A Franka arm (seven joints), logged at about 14 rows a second.
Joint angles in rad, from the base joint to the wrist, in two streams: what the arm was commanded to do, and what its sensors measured. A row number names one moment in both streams.
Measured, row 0: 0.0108 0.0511 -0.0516 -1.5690 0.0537 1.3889 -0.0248
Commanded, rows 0 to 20: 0.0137 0.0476 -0.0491 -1.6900 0.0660 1.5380 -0.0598; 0.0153 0.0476 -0.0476 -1.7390 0.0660 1.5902 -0.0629; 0.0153 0.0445 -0.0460 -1.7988 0.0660 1.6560 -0.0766; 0.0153 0.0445 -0.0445 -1.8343 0.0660 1.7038 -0.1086; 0.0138 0.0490 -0.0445 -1.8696 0.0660 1.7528 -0.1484; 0.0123 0.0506 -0.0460 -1.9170 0.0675 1.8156 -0.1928; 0.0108 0.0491 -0.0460 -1.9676 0.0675 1.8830 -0.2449; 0.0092 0.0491 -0.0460 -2.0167 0.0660 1.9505 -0.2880; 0.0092 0.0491 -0.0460 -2.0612 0.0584 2.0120 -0.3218; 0.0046 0.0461 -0.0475 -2.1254 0.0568 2.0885 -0.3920; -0.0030 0.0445 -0.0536 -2.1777 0.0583 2.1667 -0.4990; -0.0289 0.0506 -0.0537 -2.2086 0.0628 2.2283 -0.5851; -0.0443 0.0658 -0.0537 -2.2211 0.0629 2.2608 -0.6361; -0.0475 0.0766 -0.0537 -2.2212 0.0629 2.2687 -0.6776; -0.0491 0.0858 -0.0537 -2.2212 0.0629 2.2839 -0.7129; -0.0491 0.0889 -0.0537 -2.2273 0.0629 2.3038 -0.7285; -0.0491 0.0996 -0.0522 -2.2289 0.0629 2.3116 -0.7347; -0.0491 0.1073 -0.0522 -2.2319 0.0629 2.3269 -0.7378; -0.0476 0.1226 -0.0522 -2.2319 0.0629 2.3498 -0.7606; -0.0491 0.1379 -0.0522 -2.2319 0.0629 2.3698 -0.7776; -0.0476 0.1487 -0.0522 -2.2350 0.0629 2.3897 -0.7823
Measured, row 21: -0.0463 0.1271 -0.0531 -2.2240 0.0545 2.3404 -0.7439
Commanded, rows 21 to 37: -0.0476 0.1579 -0.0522 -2.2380 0.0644 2.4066 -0.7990; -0.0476 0.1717 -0.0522 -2.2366 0.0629 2.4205 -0.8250; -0.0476 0.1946 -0.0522 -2.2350 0.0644 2.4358 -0.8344; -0.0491 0.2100 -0.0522 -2.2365 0.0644 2.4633 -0.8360; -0.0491 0.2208 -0.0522 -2.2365 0.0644 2.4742 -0.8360; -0.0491 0.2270 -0.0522 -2.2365 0.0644 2.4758 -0.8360; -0.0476 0.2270 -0.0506 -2.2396 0.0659 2.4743 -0.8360; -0.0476 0.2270 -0.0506 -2.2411 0.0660 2.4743 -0.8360; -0.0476 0.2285 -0.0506 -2.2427 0.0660 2.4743 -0.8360; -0.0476 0.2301 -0.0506 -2.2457 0.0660 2.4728 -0.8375; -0.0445 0.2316 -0.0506 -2.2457 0.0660 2.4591 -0.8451; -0.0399 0.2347 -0.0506 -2.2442 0.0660 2.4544 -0.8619; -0.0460 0.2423 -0.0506 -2.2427 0.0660 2.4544 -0.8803; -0.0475 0.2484 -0.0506 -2.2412 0.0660 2.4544 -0.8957; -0.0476 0.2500 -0.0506 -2.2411 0.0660 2.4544 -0.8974; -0.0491 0.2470 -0.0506 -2.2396 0.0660 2.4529 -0.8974; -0.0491 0.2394 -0.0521 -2.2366 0.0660 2.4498 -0.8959
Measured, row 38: -0.0450 0.2500 -0.0509 -2.2366 0.0545 2.4555 -0.8685
